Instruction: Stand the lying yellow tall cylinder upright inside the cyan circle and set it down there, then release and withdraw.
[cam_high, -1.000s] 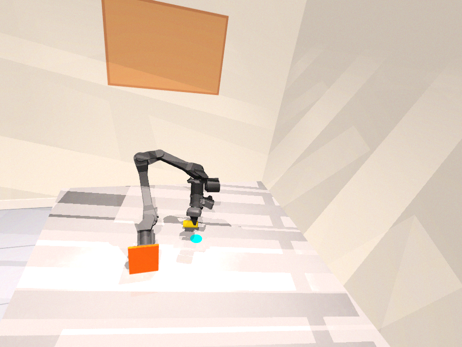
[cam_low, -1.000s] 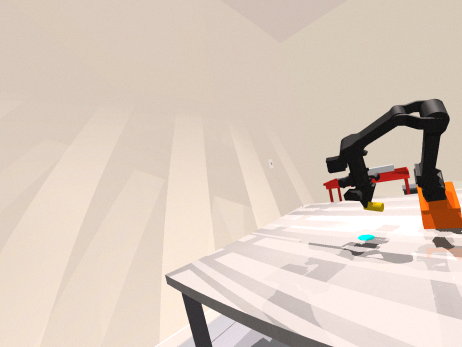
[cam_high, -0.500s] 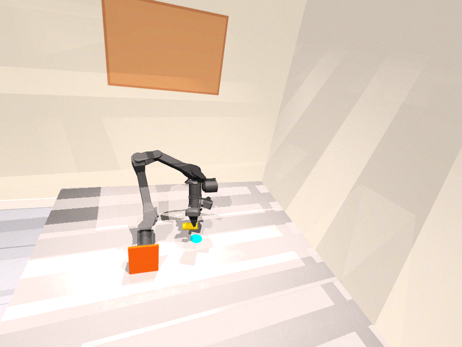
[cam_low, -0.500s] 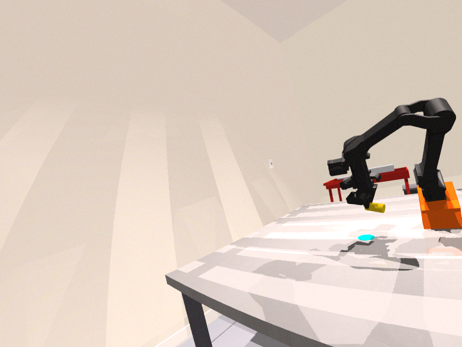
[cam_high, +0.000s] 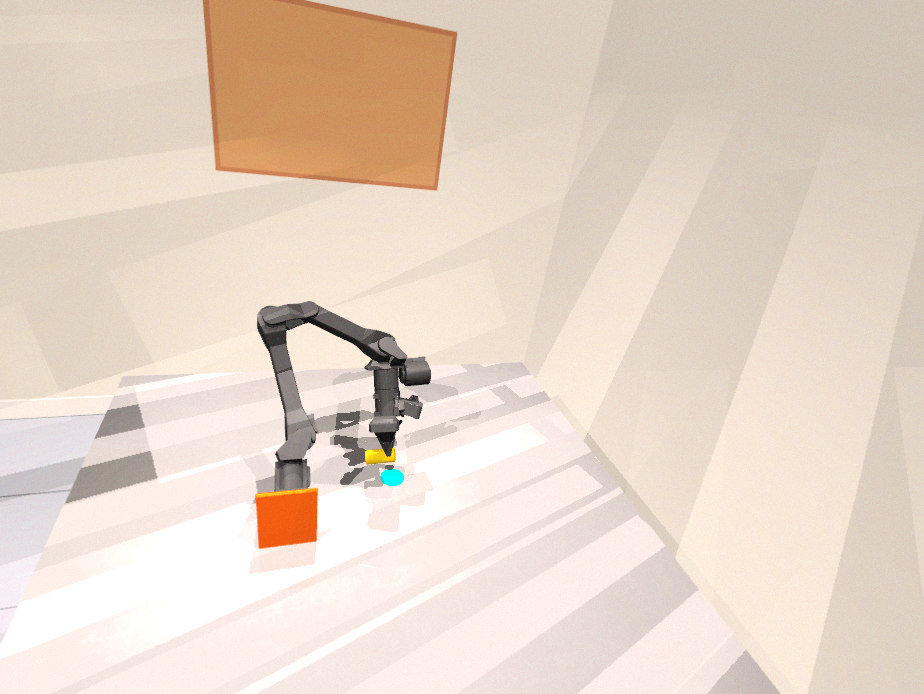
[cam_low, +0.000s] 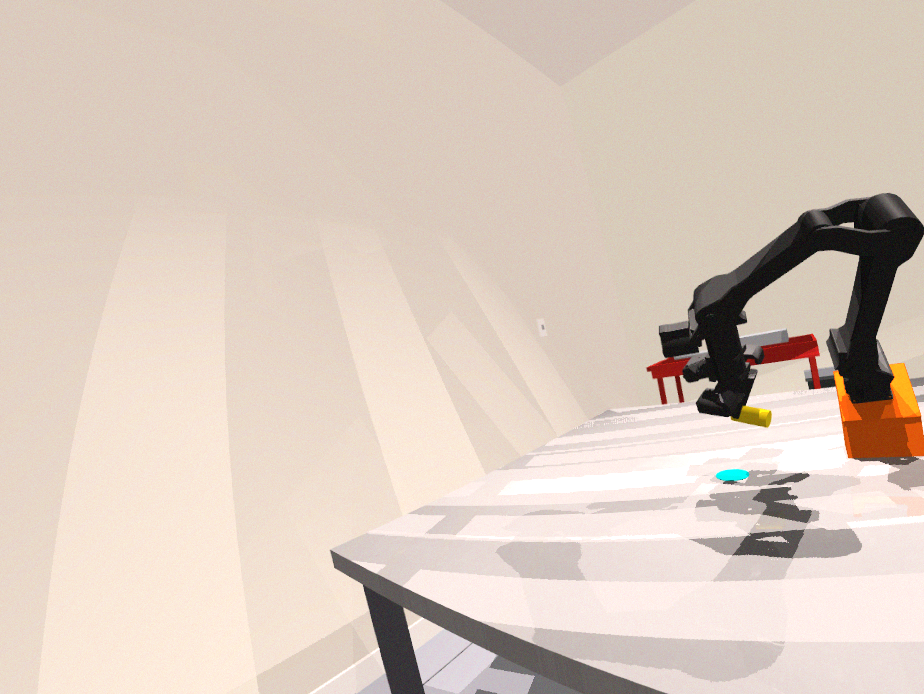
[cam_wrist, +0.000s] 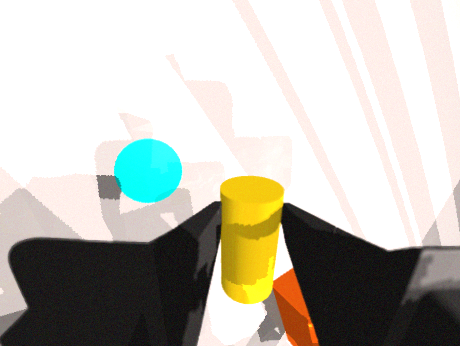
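Right now my gripper tip is 20 mm short of the cyan circle, 40 mm to the right of it and 110 mm above it. Round my gripper tip: yellow cylinder 20 mm behind, 10 mm below.
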